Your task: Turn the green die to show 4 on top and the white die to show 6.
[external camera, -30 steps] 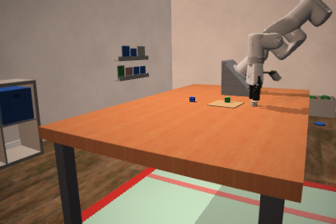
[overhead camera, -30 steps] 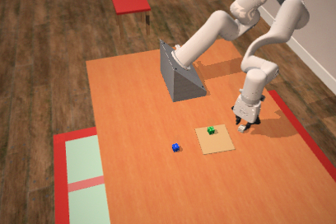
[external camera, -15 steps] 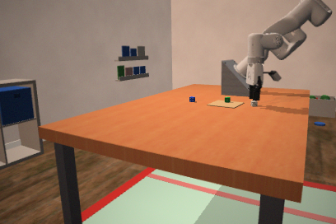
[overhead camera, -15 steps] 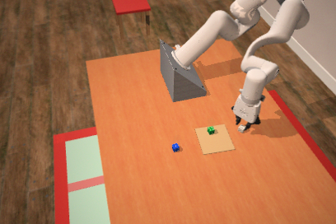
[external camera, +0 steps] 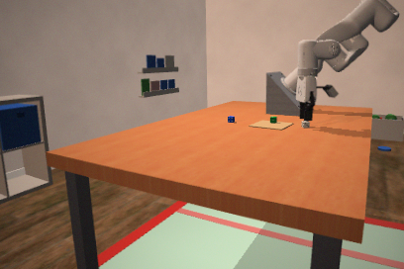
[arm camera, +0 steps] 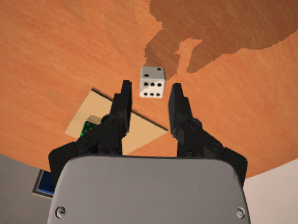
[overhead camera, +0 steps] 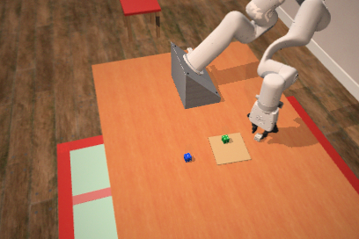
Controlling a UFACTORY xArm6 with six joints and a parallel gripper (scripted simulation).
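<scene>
The white die is 4 cm below my hand. From my hand the other things lie so: tan mat 14 cm to the right, 5 cm below; then green die 13 cm to the right, 4 cm behind, 3 cm below; then blue die 31 cm to the right, 4 cm below, 2 cm behind.
</scene>
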